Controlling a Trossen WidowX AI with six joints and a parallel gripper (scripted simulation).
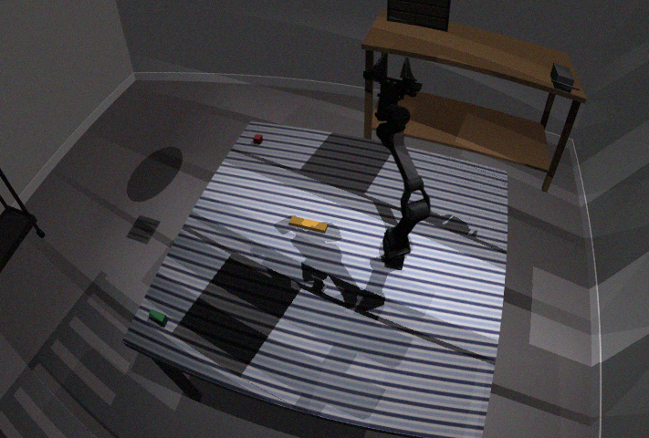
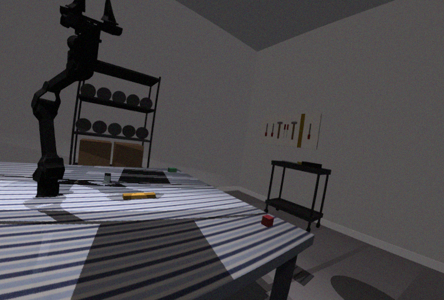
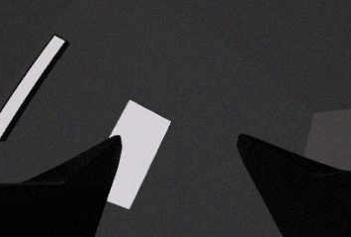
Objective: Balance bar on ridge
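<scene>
My gripper tip is 71 cm above the orange-yellow bar, 26 cm short of it and 15 cm to the right of it. Also, from my gripper tip: red cube: 70 cm below, 65 cm ahead, 27 cm to the right; then green block: 73 cm to the left, 70 cm below, 65 cm ahead.
</scene>
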